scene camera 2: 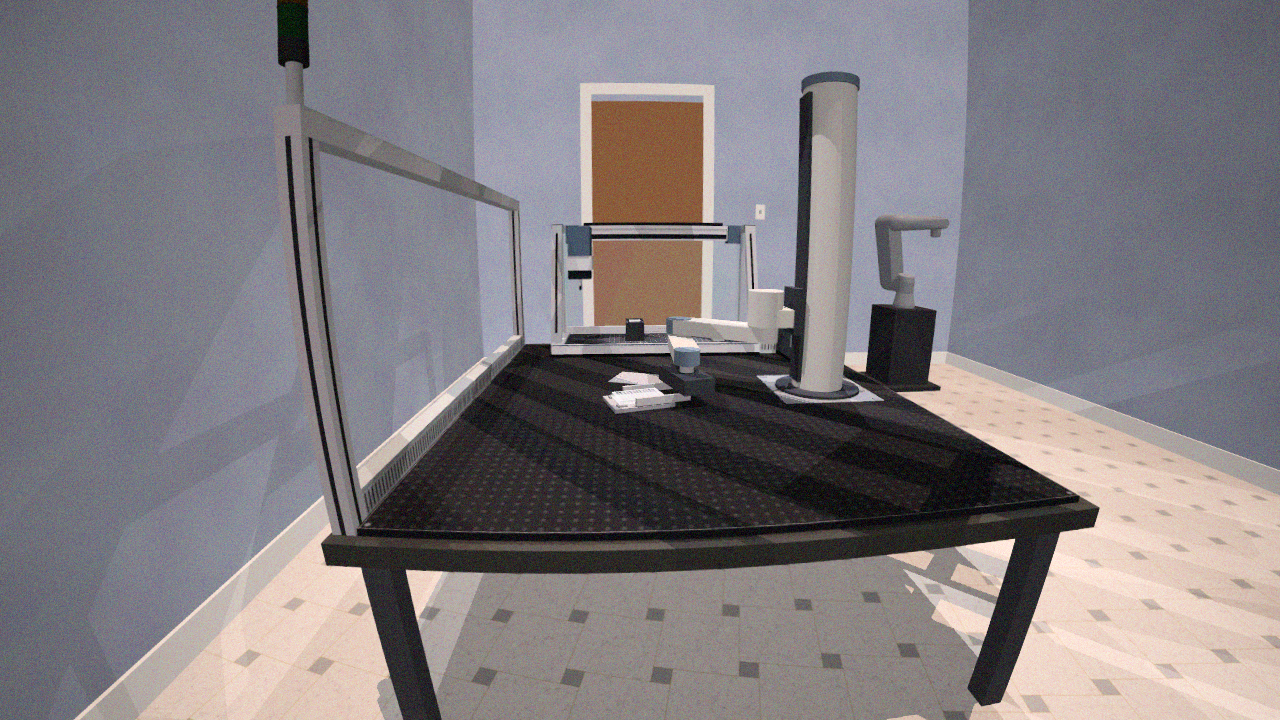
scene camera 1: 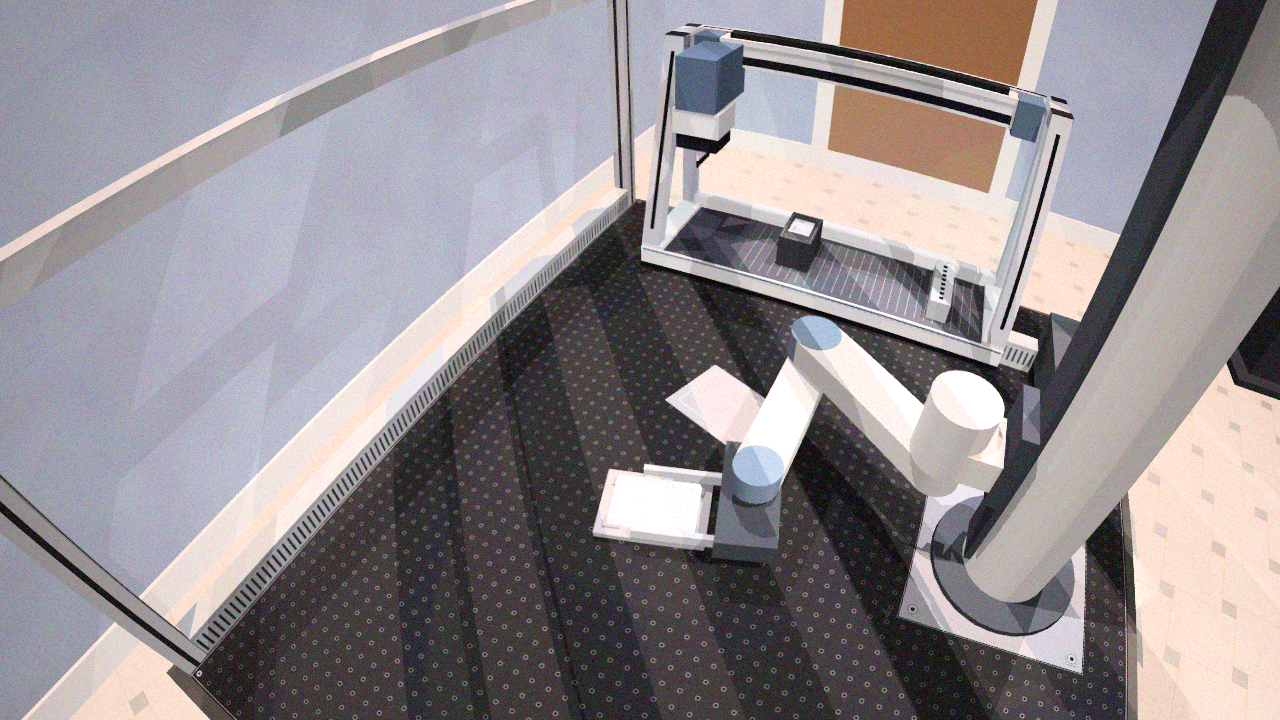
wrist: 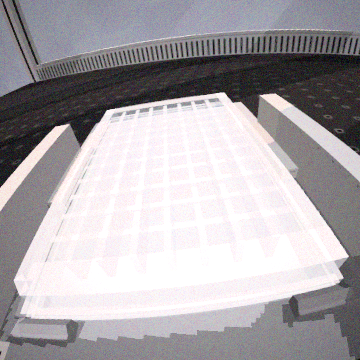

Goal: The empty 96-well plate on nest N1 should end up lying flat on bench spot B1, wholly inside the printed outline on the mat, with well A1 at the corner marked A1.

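Places are measured from the arm's base along level axes (x ahead, y left, z up), in metres.
Pixels of known places: gripper, fingertip midpoint: (scene camera 2: 629, 395) (scene camera 1: 637, 500) (wrist: 165, 124); arm's base, link origin: (scene camera 2: 816, 391) (scene camera 1: 1000, 566).
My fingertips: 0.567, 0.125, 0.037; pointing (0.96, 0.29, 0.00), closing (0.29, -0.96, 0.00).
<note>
For each thing: its top centre in the pictures, then the offset to it from my fingertips, as dx, dy, dz. "spot": a spot on its surface instead.
- 96-well plate, top centre: (wrist: 165, 143) (scene camera 1: 654, 501) (scene camera 2: 638, 394) -0.025, -0.007, +0.002
- pale nest, top centre: (wrist: 169, 159) (scene camera 1: 654, 504) (scene camera 2: 638, 397) -0.024, -0.008, -0.006
- pale flat square, surface spot: (scene camera 1: 714, 401) (scene camera 2: 633, 378) spot: -0.018, -0.255, -0.022
- gantry machine, surface spot: (scene camera 1: 805, 308) (scene camera 2: 650, 354) spot: -0.093, -0.575, -0.017
- dark block, surface spot: (scene camera 1: 799, 241) spot: -0.047, -0.641, +0.095
The 96-well plate (scene camera 1: 656, 503) (scene camera 2: 637, 394) (wrist: 170, 200) is white and level. It is at the pale nest (scene camera 1: 602, 522) (scene camera 2: 626, 407), in it or very slightly above it; the gap cannot be judged. My gripper (scene camera 1: 646, 503) (wrist: 165, 124) is shut on the plate, with one finger along each long side. In the wrist view the pads meet the plate's sides, and grey corner blocks of the nest show below its near edge. The A1 mark and the printed outline of B1 cannot be made out.
A pale flat square (scene camera 1: 714, 401) (scene camera 2: 637, 378) lies behind the nest, partly hidden by the arm. The gantry machine (scene camera 1: 805, 308) (scene camera 2: 644, 350) stands at the back, with a dark block (scene camera 1: 799, 241) on its deck. The arm's column (scene camera 1: 1100, 385) (scene camera 2: 827, 241) stands right; a clear screen's frame runs along the left.
</note>
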